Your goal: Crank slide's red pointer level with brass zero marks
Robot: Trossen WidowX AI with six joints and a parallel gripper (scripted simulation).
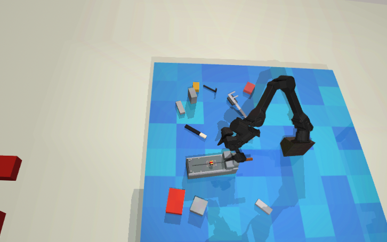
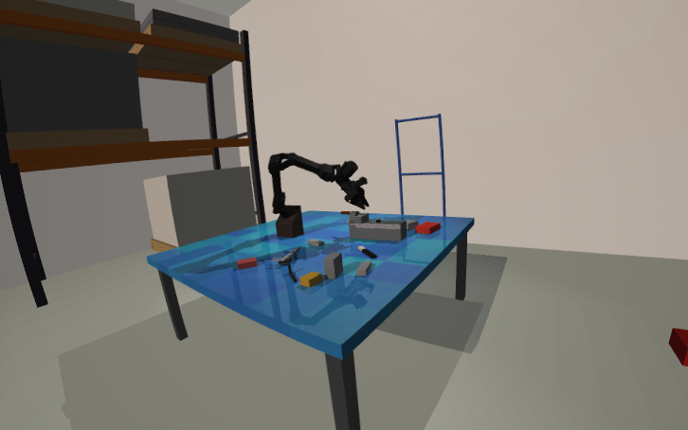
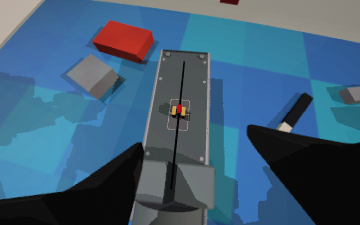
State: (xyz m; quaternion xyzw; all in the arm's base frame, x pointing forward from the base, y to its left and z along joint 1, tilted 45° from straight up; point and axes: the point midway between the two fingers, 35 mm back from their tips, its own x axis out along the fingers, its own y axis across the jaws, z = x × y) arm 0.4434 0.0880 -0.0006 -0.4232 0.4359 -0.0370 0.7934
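My gripper tip is now 14 cm past the brown crank handle, 3 cm to the right of it and 3 cm above it. The rest, counted from my gripper tip: red pointer: 5 cm ahead, 2 cm to the left, 7 cm below; black key: 3 cm behind, 51 cm to the right, 14 cm below; yellow block: 8 cm ahead, 53 cm to the right, 14 cm below.
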